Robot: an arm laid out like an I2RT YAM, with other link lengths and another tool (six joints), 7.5 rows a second.
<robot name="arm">
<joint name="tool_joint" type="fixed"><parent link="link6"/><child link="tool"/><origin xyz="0.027 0.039 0.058" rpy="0 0.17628 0.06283"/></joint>
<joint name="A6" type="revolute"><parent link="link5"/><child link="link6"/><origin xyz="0 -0.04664 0.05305" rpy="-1.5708 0 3.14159"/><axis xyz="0 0 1"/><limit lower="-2.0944" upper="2.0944"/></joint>
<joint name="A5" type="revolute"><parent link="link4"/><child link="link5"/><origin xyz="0.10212 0.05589 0.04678" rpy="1.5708 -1.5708 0"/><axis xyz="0 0 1"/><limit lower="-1.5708" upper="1.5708"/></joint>
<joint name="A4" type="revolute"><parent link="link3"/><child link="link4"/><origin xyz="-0.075 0.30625 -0.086" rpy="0 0 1.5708"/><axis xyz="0 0 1"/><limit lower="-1.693" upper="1.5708"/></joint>
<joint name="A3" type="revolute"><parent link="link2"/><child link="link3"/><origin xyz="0.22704 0 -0.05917" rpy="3.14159 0 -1.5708"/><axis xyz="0 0 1"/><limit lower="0" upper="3.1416"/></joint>
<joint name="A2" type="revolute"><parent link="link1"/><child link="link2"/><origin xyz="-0.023 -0.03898 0.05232" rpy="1.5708 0 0"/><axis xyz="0 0 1"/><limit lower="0" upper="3.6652"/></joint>
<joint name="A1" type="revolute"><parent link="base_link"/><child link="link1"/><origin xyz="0 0 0.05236" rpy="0 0 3.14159"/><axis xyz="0 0 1"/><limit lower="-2.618" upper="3.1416"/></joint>
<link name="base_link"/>
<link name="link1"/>
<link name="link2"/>
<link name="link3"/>
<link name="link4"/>
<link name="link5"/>
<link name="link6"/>
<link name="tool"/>
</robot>
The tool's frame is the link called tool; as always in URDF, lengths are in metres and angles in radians.
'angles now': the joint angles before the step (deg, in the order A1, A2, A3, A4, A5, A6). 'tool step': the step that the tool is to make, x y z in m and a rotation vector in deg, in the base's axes. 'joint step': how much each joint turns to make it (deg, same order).
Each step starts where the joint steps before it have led.
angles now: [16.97 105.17 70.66 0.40 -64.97 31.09]
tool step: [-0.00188 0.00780 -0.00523 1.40 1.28 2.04]
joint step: [0.78 1.55 0.21 2.18 -2.00 1.80]
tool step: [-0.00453 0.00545 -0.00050 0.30 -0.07 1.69]
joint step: [0.61 0.28 0.36 -0.83 -1.05 -0.99]
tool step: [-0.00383 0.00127 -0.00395 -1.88 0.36 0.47]
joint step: [0.18 -0.13 1.14 -5.89 0.76 -3.99]
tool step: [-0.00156 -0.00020 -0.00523 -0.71 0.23 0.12]
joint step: [0.00 0.22 0.01 -1.50 0.29 -1.38]
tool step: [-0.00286 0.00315 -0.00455 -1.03 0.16 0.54]
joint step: [0.39 0.39 0.62 -2.54 0.50 -2.00]
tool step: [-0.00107 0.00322 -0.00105 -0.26 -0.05 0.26]
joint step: [0.38 0.24 0.26 -0.31 0.27 -0.27]
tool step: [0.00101 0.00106 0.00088 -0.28 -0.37 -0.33]
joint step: [0.11 0.03 0.21 0.11 0.59 0.04]
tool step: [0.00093 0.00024 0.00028 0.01 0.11 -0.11]
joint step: [0.00 0.13 0.18 0.09 0.05 0.27]
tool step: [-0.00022 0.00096 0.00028 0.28 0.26 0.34]
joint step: [0.09 0.17 0.17 0.04 -0.42 0.21]
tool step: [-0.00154 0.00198 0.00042 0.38 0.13 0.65]
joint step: [0.22 0.12 0.09 0.05 -0.59 0.02]
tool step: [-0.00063 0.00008 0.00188 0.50 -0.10 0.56]
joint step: [-0.02 0.02 0.16 -0.04 -0.72 -0.18]
